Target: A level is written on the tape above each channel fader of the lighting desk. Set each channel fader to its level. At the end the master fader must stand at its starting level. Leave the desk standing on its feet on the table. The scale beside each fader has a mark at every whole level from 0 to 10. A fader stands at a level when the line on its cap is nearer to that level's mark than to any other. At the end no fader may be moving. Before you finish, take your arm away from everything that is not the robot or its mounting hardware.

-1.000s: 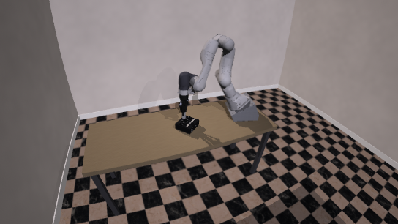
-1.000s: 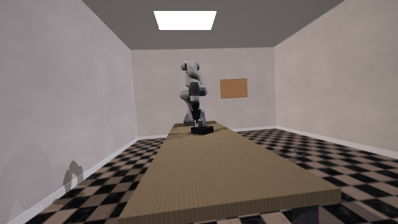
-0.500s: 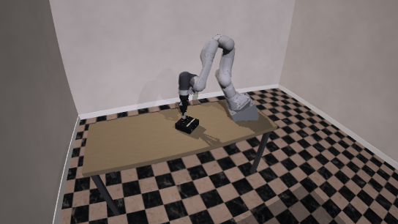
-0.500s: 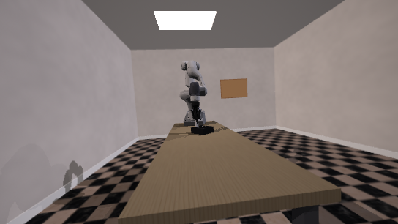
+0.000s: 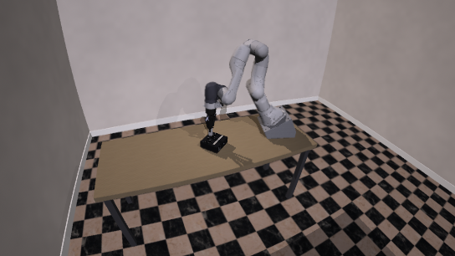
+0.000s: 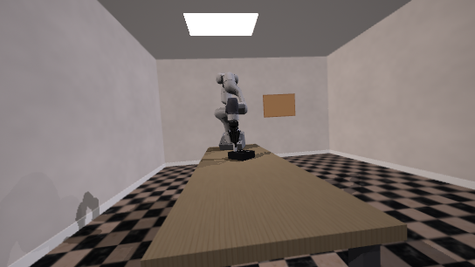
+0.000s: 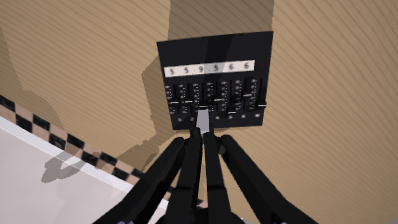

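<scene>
My hand is 10 mm past the channel fader cap, 20 mm to the right of it and 30 mm above it. Also, from my hand: master fader (60 mm ahead, 70 mm to the left, 30 mm below).
</scene>
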